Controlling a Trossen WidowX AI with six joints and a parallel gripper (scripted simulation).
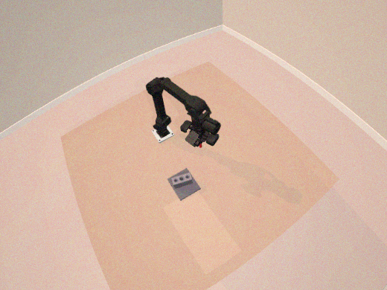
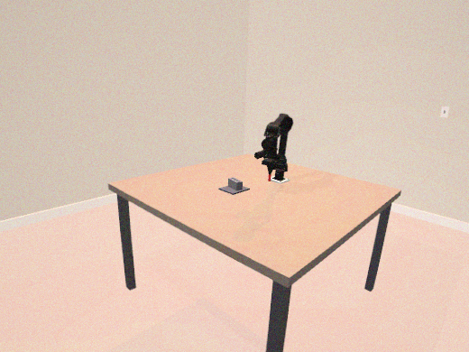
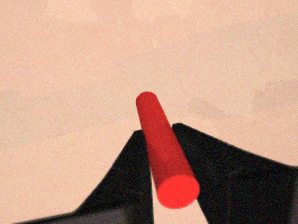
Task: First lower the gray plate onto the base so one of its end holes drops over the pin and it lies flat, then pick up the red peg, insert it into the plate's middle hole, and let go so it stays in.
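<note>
The gray plate is 8 cm ahead of my gripper tip, 18 cm to the right of it and 7 cm below it. Also, from my gripper tip: red peg right at my gripper tip; gray base 9 cm ahead, 17 cm to the right, 11 cm below.
</note>
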